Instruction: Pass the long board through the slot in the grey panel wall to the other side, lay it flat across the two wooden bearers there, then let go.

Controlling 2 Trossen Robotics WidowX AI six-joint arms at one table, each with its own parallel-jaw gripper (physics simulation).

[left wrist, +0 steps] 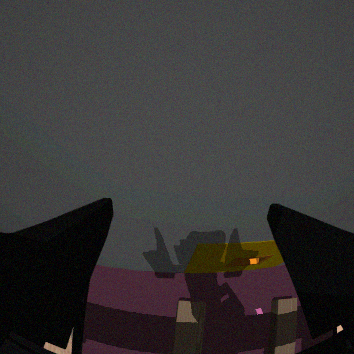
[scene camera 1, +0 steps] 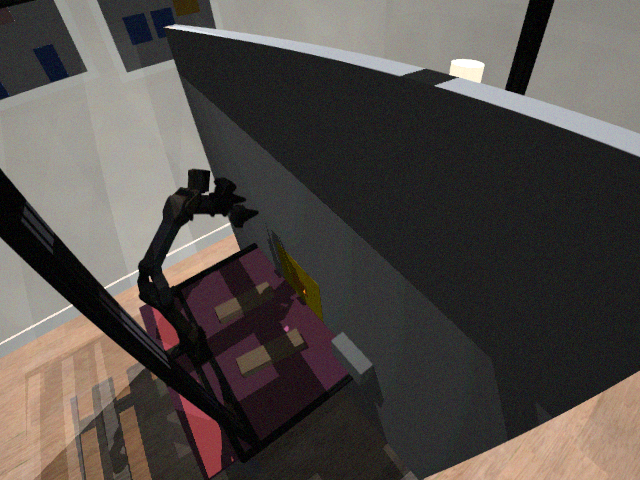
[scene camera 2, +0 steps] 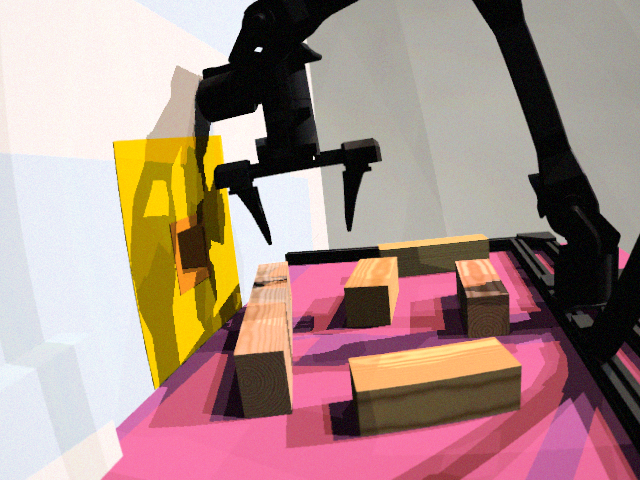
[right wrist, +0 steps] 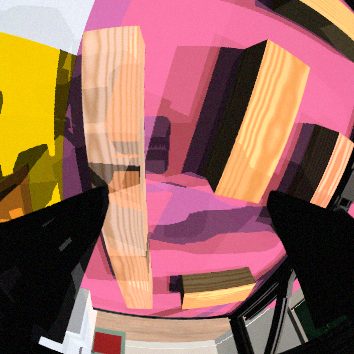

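Pixels of known places: left gripper, fingertip midpoint: (left wrist: 194,210) (scene camera 1: 251,206); right gripper, fingertip midpoint: (scene camera 2: 309,238) (right wrist: 191,197); left arm's base, origin of the base link: (scene camera 1: 201,356); right arm's base, origin of the base link: (scene camera 2: 587,300).
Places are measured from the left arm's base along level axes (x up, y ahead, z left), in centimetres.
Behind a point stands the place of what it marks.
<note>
The long board (scene camera 2: 266,320) {x 3.7, y 59.1, z -11.5 cm} (right wrist: 112,100) {x 3.8, y 54.5, z 7.7 cm} lies flat on the pink table, along the foot of the grey wall (scene camera 1: 361,155) {x 74.7, y 43.2, z -33.3 cm} (scene camera 2: 46,206) {x 17.2, y 48.2, z -25.8 cm}. My right gripper (scene camera 2: 309,236) {x 8.2, y 60.3, z 4.3 cm} (right wrist: 191,197) {x 8.2, y 60.3, z 4.3 cm} is open and empty, points down and hangs above the table. In the right wrist view one fingertip overlaps the board's edge. The slot (scene camera 1: 303,291) {x 6.1, y 43.1, z -4.0 cm} (scene camera 2: 192,248) {x 8.5, y 46.9, z 1.2 cm} (left wrist: 254,261) {x 6.3, y 43.5, z -5.0 cm} is an orange-edged opening in a yellow panel (scene camera 2: 160,155) {x 19.7, y 48.4, z -6.7 cm} (scene camera 1: 315,297) {x 11.5, y 43.2, z -12.3 cm}. On the other side, two wooden bearers (scene camera 1: 230,310) {x 1.9, y 17.2, z 9.4 cm} (scene camera 1: 253,360) {x 1.9, y 14.8, z -13.9 cm} lie apart, roughly parallel. My left gripper (scene camera 1: 250,205) {x 38.5, y 39.0, z 14.2 cm} (left wrist: 194,210) {x 38.5, y 39.0, z 14.2 cm} is open and empty, high near the wall.
On the board's side several shorter wooden blocks lie to the right of the board: two pointing away (scene camera 2: 368,304) {x 0.7, y 66.7, z 2.0 cm} (scene camera 2: 488,315) {x 0.4, y 79.7, z -3.6 cm}, one across the front (scene camera 2: 439,397) {x 0.4, y 74.4, z -21.1 cm} and one at the far edge (scene camera 2: 439,255) {x 0.8, y 75.1, z 24.3 cm}. A light grey block (scene camera 1: 352,353) {x 8.1, y 40.8, z -34.8 cm} juts from the wall beside the bearers' table.
</note>
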